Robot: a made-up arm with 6 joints. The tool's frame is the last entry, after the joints. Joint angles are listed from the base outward.
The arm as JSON. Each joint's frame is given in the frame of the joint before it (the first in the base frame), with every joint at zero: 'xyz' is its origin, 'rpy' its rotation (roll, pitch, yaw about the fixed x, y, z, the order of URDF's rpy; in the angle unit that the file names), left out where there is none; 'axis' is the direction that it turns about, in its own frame. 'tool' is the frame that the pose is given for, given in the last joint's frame.
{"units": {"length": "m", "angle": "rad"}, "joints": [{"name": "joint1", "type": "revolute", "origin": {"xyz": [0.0, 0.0, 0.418]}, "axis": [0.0, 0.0, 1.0]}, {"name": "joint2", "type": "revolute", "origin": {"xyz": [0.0, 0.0, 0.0]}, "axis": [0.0, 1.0, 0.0]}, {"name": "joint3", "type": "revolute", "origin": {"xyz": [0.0, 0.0, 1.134]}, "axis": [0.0, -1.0, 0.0]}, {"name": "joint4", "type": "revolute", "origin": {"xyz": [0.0, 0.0, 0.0]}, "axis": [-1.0, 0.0, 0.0]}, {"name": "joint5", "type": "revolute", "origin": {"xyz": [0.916, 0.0, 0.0]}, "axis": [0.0, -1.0, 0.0]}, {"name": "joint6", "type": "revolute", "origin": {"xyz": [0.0, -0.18, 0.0]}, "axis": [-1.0, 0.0, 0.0]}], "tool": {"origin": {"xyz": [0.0, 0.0, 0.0]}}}
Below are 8 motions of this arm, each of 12 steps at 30 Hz.
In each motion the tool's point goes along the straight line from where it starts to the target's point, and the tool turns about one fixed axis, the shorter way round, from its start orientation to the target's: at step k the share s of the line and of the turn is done. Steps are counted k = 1, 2, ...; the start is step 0. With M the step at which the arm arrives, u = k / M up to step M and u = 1 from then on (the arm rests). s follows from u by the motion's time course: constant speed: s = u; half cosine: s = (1 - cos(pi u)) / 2; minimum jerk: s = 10 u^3 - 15 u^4 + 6 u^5.
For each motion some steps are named. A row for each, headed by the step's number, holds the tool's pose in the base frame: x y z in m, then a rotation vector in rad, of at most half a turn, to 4 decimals.
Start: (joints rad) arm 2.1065 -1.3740 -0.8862 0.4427 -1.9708 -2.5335
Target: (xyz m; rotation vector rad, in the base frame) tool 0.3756 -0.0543 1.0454 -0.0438 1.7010 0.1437
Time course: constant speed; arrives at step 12
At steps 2, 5, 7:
2: 0.3234 -0.1829 1.1219 0.6004 1.3503 -0.1489
5: 0.3391 -0.1443 1.0989 0.4142 1.4682 -0.0631
7: 0.3495 -0.1186 1.0836 0.2866 1.5409 -0.0049

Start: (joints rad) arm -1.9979 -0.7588 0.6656 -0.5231 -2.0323 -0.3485
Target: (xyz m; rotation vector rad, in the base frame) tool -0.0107 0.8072 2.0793 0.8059 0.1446 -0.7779
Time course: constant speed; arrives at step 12
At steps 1, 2, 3, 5, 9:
1: 0.0808 0.5918 2.1294 0.7771 0.1724 -1.4319
2: 0.0725 0.6113 2.1249 0.7823 0.1702 -1.3724
3: 0.0641 0.6309 2.1203 0.7869 0.1680 -1.3129
5: 0.0475 0.6701 2.1112 0.7946 0.1632 -1.1940
9: 0.0142 0.7484 2.0930 0.8039 0.1530 -0.9561

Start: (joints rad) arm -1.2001 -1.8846 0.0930 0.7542 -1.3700 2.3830
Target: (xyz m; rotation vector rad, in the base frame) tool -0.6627 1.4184 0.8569 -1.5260 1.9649 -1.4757
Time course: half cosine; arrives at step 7
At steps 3, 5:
3: -0.6765 1.4079 0.8591 -1.5720 1.9605 -1.5447
5: -0.6670 1.4152 0.8576 -1.5402 1.9638 -1.4969

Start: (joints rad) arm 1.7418 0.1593 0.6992 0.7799 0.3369 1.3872
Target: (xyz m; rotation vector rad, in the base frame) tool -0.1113 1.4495 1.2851 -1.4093 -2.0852 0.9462
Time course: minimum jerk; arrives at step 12
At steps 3, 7, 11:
3: -0.0358 0.9651 2.0310 -0.8468 -2.0034 0.3725
7: -0.0821 1.2622 1.5735 -1.1900 -2.0751 0.7168
11: -0.1109 1.4468 1.2893 -1.4061 -2.0853 0.9428

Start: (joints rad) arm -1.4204 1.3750 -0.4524 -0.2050 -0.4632 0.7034
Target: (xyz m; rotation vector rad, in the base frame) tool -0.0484 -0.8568 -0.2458 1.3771 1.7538 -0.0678
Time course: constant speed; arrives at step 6
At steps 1, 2, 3, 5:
1: -0.0478 -0.8605 -0.2394 1.2849 1.7287 -0.1712
2: -0.0479 -0.8598 -0.2407 1.3034 1.7341 -0.1508
3: -0.0481 -0.8590 -0.2419 1.3219 1.7393 -0.1303
5: -0.0483 -0.8575 -0.2445 1.3587 1.7491 -0.0887

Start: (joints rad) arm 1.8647 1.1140 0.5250 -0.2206 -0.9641 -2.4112
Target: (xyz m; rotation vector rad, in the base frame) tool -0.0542 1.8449 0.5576 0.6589 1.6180 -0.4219
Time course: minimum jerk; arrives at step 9
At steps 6, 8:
6: -0.1144 1.8214 0.5196 0.6195 1.6302 -0.4603
8: -0.0575 1.8436 0.5555 0.6567 1.6187 -0.4240

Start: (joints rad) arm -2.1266 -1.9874 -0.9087 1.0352 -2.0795 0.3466
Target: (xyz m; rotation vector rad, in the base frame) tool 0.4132 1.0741 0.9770 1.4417 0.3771 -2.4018
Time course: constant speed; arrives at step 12
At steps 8, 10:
8: 0.3797 0.9419 0.9312 1.3673 0.6117 -2.5167
10: 0.3965 1.0080 0.9541 1.4066 0.4932 -2.4612

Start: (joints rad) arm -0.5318 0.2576 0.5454 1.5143 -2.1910 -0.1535
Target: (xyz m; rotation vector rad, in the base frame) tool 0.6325 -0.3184 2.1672 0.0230 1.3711 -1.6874
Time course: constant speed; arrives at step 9
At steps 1, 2, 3, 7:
1: 0.9209 -0.5463 1.9714 -0.0977 1.5436 -2.0932
2: 0.8848 -0.5178 1.9959 -0.0814 1.5233 -2.0421
3: 0.8488 -0.4893 2.0203 -0.0655 1.5026 -1.9911
7: 0.7046 -0.3754 2.1182 -0.0052 1.4162 -1.7882

